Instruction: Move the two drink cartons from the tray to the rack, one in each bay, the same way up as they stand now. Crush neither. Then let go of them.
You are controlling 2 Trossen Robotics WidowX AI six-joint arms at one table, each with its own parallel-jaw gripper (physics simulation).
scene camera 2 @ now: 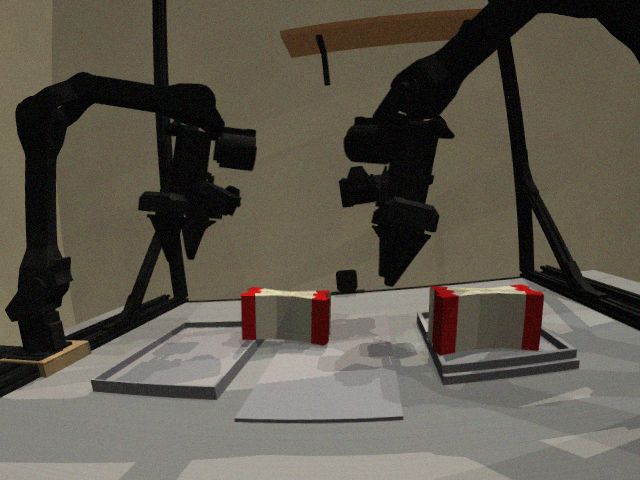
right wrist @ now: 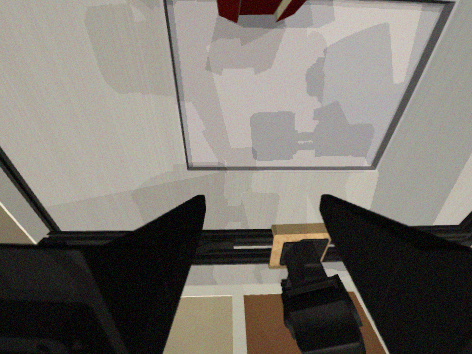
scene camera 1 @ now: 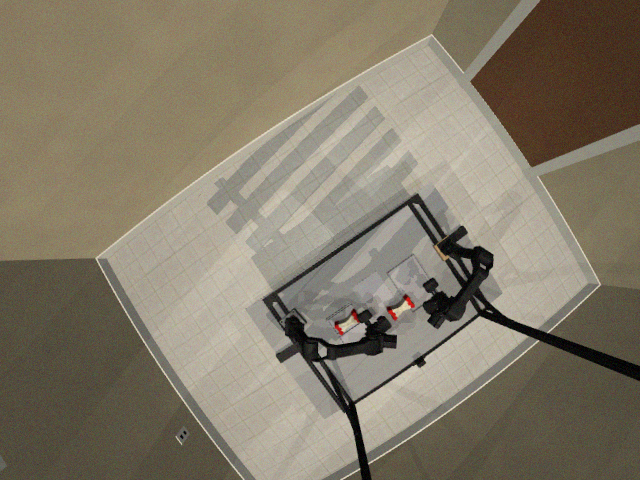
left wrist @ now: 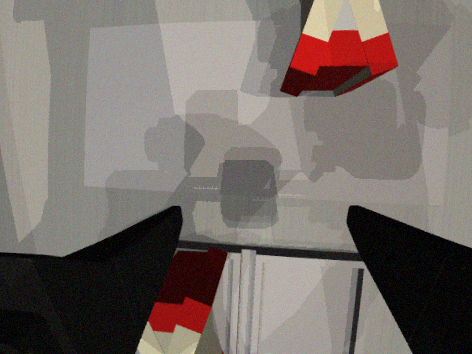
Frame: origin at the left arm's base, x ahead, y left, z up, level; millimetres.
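Where they show: left gripper, fingertip midpoint: (scene camera 2: 385, 281) (scene camera 1: 374, 319) (left wrist: 264, 214); right gripper, fingertip midpoint: (scene camera 2: 181, 261) (right wrist: 262, 201) (scene camera 1: 433, 291); left arm's base at its link origin: (scene camera 1: 292, 322); right arm's base at its link origin: (scene camera 2: 45, 349) (right wrist: 299, 252) (scene camera 1: 446, 247).
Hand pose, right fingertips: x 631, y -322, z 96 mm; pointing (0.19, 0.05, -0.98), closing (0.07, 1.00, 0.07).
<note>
Each offset is from my right fingertips to the top centre of the thing.
One carton {dy +147, dx -415, dz -51 mm} (scene camera 1: 346, 322) (scene camera 2: 488, 320) (left wrist: 182, 305), cream with red ends, stands in one bay of the rack {dy +103, dx -433, dz -120 mm} (scene camera 2: 516, 361) (left wrist: 247, 295); the bay beside it looks empty in the left wrist view. The other carton {dy +21, dx -164, dz -54 mm} (scene camera 1: 401, 307) (scene camera 2: 285, 316) (left wrist: 345, 50) (right wrist: 257, 7) stands upright by the inner edge of the tray {dy +56, dx -26, dz -124 mm} (scene camera 1: 400, 263) (scene camera 2: 155, 388) (right wrist: 280, 168); whether it is wholly inside is unclear. My left gripper (scene camera 2: 390, 281) (left wrist: 264, 214) is open and empty, above and between the two cartons. My right gripper (scene camera 2: 184, 260) (right wrist: 262, 201) is open and empty, raised beyond the tray carton.
A thin pale sheet (scene camera 2: 320, 392) (left wrist: 135, 100) lies between tray and rack. A black frame edges the table. The right arm's wooden base block (scene camera 2: 67, 356) (right wrist: 300, 230) stands beyond the tray. A small black box (scene camera 2: 346, 280) is at the table's far edge.
</note>
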